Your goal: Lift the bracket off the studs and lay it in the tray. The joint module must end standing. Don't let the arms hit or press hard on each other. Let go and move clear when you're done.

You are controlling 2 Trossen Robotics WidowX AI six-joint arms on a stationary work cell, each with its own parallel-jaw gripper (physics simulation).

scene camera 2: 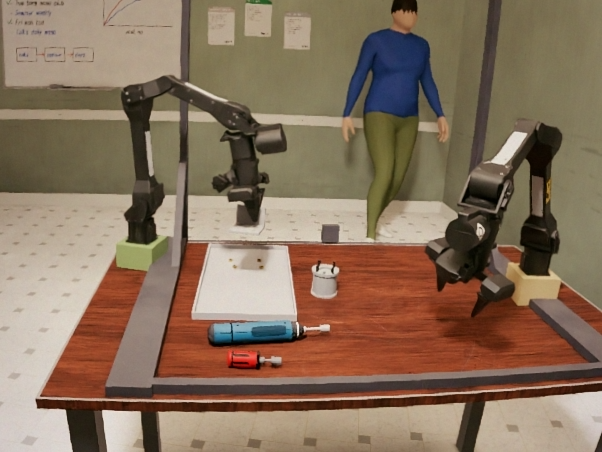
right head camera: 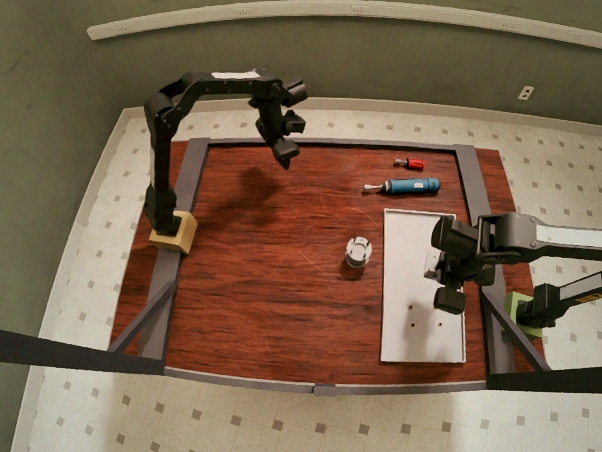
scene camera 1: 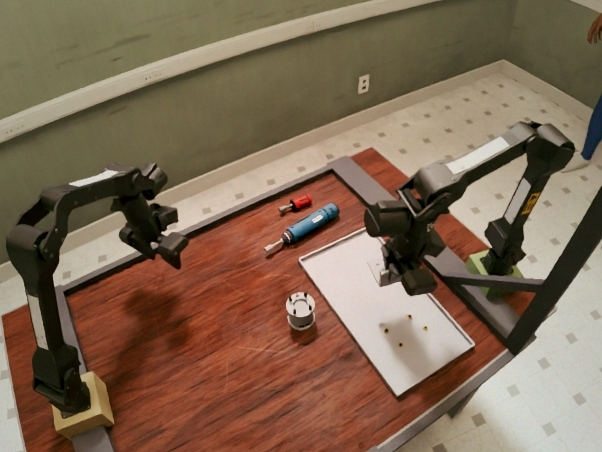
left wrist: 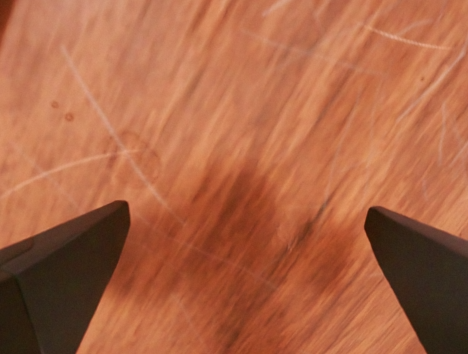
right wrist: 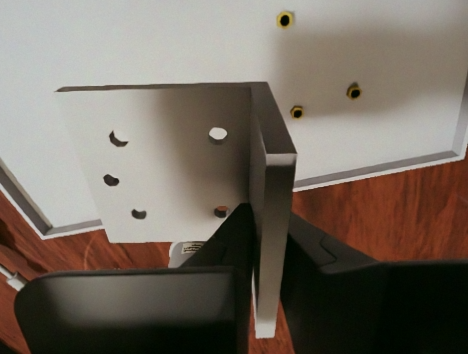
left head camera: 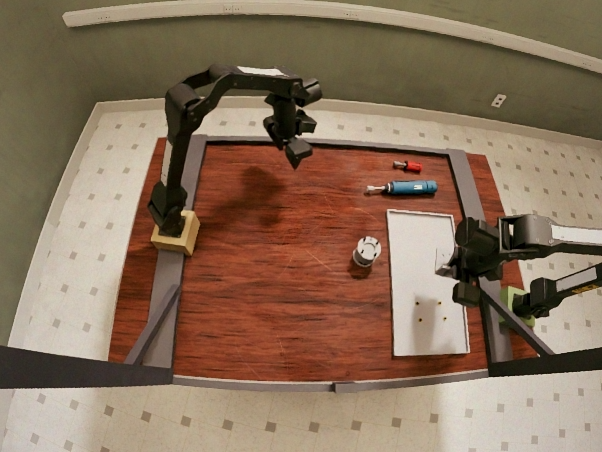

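Seen in the pictures: left gripper, fingertip midpoint: (scene camera 2: 455,303) (scene camera 1: 166,263) (left wrist: 249,214) (left head camera: 287,159); right gripper, fingertip midpoint: (scene camera 2: 255,221) (right head camera: 434,276) (scene camera 1: 389,280) (right wrist: 257,213) (left head camera: 444,273); left arm's base at its link origin: (scene camera 2: 534,271) (right head camera: 169,225) (scene camera 1: 74,400) (left head camera: 172,225); right arm's base at its link origin: (scene camera 2: 141,239) (right head camera: 527,314) (scene camera 1: 496,265) (left head camera: 521,306).
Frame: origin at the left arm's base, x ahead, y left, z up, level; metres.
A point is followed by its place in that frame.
The white L-shaped bracket (left head camera: 443,262) @(x 0.694, y -0.037, z 0.065 m) (scene camera 1: 377,272) @(x 0.684, y -0.034, z 0.064 m) (scene camera 2: 255,227) @(x 0.690, y -0.041, z 0.065 m) (right wrist: 170,165) @(x 0.715, y -0.038, z 0.065 m) is held above the tray by its upright flange. My right gripper (right wrist: 257,213) @(x 0.692, y -0.068, z 0.072 m) is shut on that flange. The white tray (left head camera: 415,230) @(x 0.678, y 0.113, z -0.067 m) (right head camera: 400,235) @(x 0.638, y 0.092, z -0.067 m) (scene camera 1: 335,280) @(x 0.642, y 0.069, z -0.067 m) (scene camera 2: 240,305) @(x 0.709, y 0.110, z -0.067 m) (right wrist: 45,165) @(x 0.664, y 0.123, z -0.067 m) lies under it, with the bracket and its shadow over it. The joint module (left head camera: 367,251) @(x 0.517, y 0.006, z -0.017 m) (right head camera: 358,252) @(x 0.520, y 0.006, z -0.018 m) (scene camera 1: 301,311) @(x 0.515, y -0.004, z -0.011 m) (scene camera 2: 325,281) @(x 0.521, y 0.042, z -0.030 m) stands upright beside the tray, its dark studs on top bare. My left gripper (left wrist: 249,214) @(x 0.278, y 0.240, z 0.020 m) (scene camera 2: 457,300) @(x 0.278, y 0.240, z 0.020 m) is open and empty, above the table far from the module.
A blue power screwdriver (left head camera: 412,187) @(x 0.664, y 0.243, z -0.034 m) (scene camera 1: 312,223) @(x 0.665, y 0.240, z -0.037 m) (scene camera 2: 255,332) @(x 0.667, y 0.273, z -0.041 m) and a red screwdriver (left head camera: 413,166) @(x 0.679, y 0.336, z -0.046 m) (scene camera 1: 301,201) @(x 0.680, y 0.337, z -0.046 m) (scene camera 2: 243,359) @(x 0.682, y 0.358, z -0.049 m) lie beyond the tray in the head views. Several small yellow-rimmed standoffs (left head camera: 420,320) @(x 0.684, y -0.157, z -0.063 m) (scene camera 1: 400,344) @(x 0.684, y -0.155, z -0.062 m) (right wrist: 297,112) @(x 0.677, y -0.110, z -0.062 m) are on the tray. A person (scene camera 2: 395,75) stands behind the table.
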